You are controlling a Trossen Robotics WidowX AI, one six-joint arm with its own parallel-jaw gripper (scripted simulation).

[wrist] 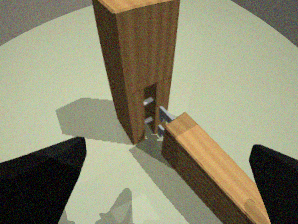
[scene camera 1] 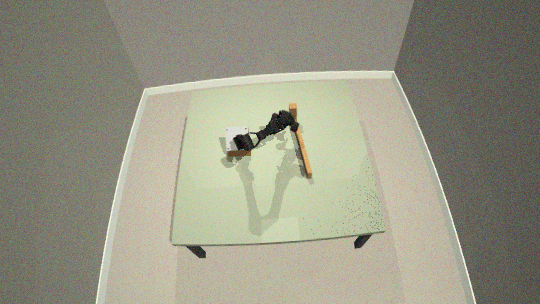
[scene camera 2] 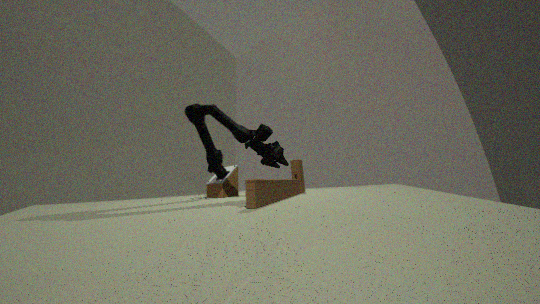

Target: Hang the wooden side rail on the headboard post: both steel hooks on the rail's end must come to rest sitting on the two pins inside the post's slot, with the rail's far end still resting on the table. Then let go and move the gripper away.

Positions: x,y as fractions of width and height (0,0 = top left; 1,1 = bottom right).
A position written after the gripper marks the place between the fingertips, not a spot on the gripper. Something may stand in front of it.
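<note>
Open and holding nothing, the gripper (wrist: 0.58,0.68) shares the scene with a wooden side rail (scene camera 2: 0.48,0.63).
</note>
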